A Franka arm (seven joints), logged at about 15 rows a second.
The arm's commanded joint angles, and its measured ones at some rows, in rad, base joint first. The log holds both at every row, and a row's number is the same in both.
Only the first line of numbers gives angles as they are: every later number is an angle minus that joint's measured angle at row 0.
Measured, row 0:
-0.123, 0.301, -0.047, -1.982, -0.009, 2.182, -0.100
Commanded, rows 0 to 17:
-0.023, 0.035, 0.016, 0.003, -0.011, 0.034, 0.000
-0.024, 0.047, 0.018, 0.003, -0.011, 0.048, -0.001
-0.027, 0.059, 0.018, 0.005, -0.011, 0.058, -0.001
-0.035, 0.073, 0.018, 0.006, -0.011, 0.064, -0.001
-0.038, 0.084, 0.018, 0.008, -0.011, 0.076, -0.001
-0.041, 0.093, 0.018, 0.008, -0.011, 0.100, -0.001
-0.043, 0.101, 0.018, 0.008, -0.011, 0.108, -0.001
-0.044, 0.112, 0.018, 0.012, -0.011, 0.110, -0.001
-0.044, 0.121, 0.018, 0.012, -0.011, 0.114, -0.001
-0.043, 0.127, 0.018, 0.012, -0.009, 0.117, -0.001
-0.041, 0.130, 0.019, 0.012, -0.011, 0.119, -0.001
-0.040, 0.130, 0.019, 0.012, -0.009, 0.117, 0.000
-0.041, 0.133, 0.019, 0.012, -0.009, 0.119, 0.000
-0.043, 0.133, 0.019, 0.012, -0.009, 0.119, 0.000
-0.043, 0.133, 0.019, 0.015, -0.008, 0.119, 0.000
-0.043, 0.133, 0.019, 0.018, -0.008, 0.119, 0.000
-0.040, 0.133, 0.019, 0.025, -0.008, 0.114, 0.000
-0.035, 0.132, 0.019, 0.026, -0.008, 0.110, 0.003
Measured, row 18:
-0.024, 0.129, 0.003, 0.011, 0.000, 0.118, -0.001
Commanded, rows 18 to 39:
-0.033, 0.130, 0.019, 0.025, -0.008, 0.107, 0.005
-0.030, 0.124, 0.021, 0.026, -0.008, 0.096, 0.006
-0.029, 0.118, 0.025, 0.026, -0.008, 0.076, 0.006
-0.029, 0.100, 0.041, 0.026, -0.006, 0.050, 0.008
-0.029, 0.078, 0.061, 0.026, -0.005, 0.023, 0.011
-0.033, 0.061, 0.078, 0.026, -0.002, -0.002, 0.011
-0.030, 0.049, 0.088, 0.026, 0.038, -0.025, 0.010
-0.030, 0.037, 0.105, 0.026, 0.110, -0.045, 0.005
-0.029, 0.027, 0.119, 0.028, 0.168, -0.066, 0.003
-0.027, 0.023, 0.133, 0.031, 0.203, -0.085, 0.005
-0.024, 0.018, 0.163, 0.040, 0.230, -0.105, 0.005
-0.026, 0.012, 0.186, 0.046, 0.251, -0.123, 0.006
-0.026, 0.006, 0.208, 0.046, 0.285, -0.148, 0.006
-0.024, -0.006, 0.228, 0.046, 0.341, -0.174, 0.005
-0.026, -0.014, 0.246, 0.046, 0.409, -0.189, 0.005
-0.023, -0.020, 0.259, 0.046, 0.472, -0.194, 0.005
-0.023, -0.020, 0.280, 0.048, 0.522, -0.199, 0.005
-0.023, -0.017, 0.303, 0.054, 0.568, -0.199, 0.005
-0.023, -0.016, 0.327, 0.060, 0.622, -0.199, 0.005
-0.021, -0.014, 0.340, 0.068, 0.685, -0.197, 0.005
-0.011, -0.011, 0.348, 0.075, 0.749, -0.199, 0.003
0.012, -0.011, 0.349, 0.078, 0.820, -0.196, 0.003
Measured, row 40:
-0.005, -0.001, 0.336, 0.070, 0.707, -0.188, 0.002
